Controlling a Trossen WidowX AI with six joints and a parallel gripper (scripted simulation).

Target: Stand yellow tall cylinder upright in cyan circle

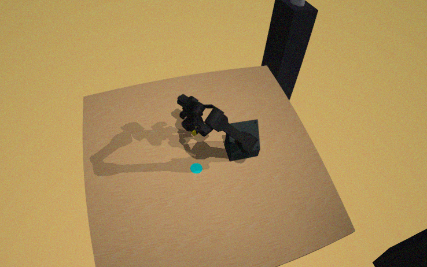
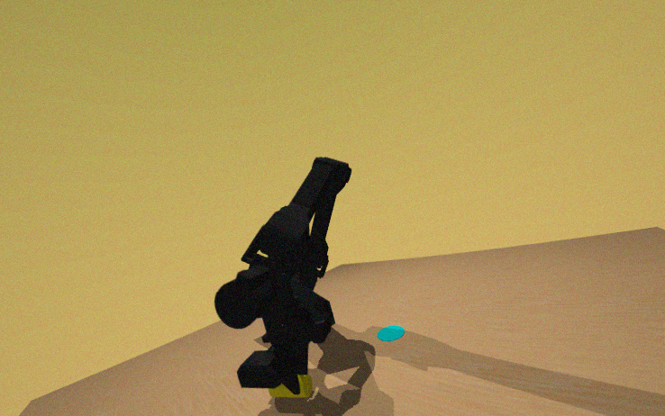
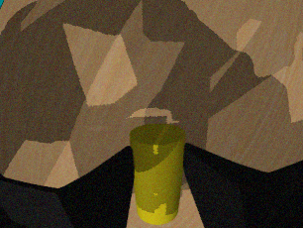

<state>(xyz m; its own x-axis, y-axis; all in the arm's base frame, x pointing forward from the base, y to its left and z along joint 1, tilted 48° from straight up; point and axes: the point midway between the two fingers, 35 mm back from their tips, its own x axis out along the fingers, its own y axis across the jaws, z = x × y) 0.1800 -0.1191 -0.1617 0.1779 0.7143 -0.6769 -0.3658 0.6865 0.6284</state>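
Now: gripper tip 20 cm to the right of the cyan circle, 8 cm short of it and 2 cm above it. The rest, counted from my gripper tip: yellow tall cylinder: 2 cm behind, 1 cm to the right.
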